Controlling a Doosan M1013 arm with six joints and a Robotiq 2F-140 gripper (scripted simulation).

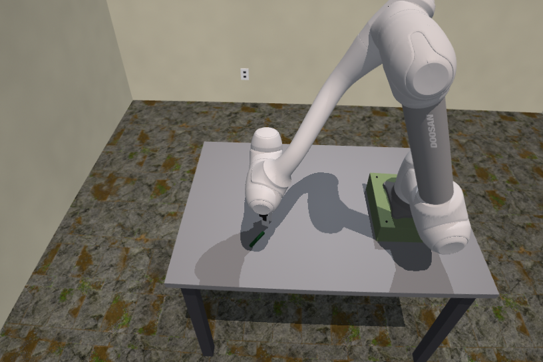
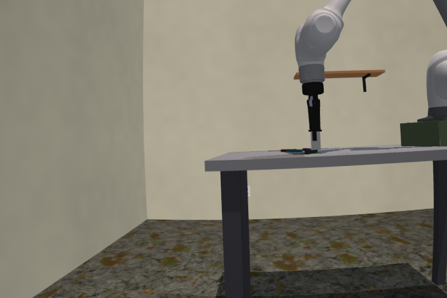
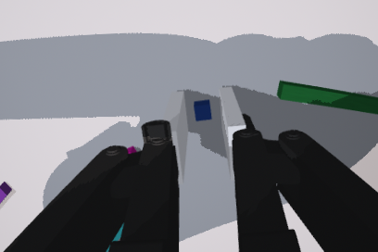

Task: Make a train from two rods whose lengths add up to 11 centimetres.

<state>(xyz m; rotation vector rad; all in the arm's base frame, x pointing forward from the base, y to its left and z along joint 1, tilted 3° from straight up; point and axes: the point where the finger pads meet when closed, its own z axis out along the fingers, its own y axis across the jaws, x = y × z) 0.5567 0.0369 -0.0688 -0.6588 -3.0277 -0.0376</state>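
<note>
Now: the blue rod 3 cm below my hand. The rest, counted from my hand: turquoise rod: 11 cm to the right, 6 cm ahead, 3 cm below; magenta rod: 6 cm to the right, 3 cm below, 1 cm ahead; green rod: 8 cm to the left, 4 cm ahead, 3 cm below.
</note>
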